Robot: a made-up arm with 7 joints.
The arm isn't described. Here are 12 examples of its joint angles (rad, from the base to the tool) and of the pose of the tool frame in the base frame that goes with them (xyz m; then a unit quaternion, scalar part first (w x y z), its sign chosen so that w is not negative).
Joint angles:
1: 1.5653 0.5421 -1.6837 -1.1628 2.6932 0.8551 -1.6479
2: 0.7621 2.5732 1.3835 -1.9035 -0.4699 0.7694 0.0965
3: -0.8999 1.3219 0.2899 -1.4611 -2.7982 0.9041 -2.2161
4: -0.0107 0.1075 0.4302 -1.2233 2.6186 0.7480 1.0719
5: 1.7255 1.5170 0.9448 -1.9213 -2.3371 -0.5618 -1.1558
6: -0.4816 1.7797 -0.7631 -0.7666 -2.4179 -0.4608 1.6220
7: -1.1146 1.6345 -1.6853 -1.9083 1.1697 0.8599 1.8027
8: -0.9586 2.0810 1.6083 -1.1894 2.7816 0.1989 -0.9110
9: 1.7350 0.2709 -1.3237 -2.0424 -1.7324 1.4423 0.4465
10: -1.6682 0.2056 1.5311 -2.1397 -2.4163 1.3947 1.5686
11: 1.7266 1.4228 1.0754 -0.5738 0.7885 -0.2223 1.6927
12: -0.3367 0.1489 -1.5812 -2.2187 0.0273 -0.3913 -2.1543
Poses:
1: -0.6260 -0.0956 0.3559 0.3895 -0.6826 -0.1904 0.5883
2: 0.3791 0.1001 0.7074 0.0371 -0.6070 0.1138 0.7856
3: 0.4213 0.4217 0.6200 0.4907 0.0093 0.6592 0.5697
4: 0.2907 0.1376 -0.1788 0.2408 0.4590 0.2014 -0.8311
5: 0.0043 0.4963 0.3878 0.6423 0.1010 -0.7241 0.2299
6: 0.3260 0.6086 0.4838 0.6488 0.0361 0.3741 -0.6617
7: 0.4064 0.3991 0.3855 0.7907 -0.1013 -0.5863 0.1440
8: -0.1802 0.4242 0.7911 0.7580 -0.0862 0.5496 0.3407
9: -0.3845 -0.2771 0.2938 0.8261 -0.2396 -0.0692 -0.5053
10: 0.4531 0.1313 0.6096 0.0788 0.6974 -0.3328 0.6298
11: -0.2867 0.6251 0.5704 0.4037 0.4521 -0.7932 -0.0590
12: 0.1800 -0.2321 -0.0150 0.4663 -0.4060 0.5075 0.6001
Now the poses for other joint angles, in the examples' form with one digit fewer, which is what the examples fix.
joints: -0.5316 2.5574 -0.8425 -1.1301 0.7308 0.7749 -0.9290
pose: 0.099 0.460 0.853 0.809 0.262 0.312 -0.424
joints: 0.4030 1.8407 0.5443 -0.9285 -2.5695 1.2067 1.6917
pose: 0.225 0.625 0.527 0.027 -0.644 -0.183 0.742
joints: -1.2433 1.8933 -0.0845 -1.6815 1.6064 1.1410 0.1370
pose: 0.183 0.374 0.853 0.350 -0.111 -0.747 -0.554
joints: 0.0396 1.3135 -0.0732 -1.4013 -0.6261 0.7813 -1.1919
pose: 0.302 0.524 0.210 0.475 0.204 0.553 -0.653
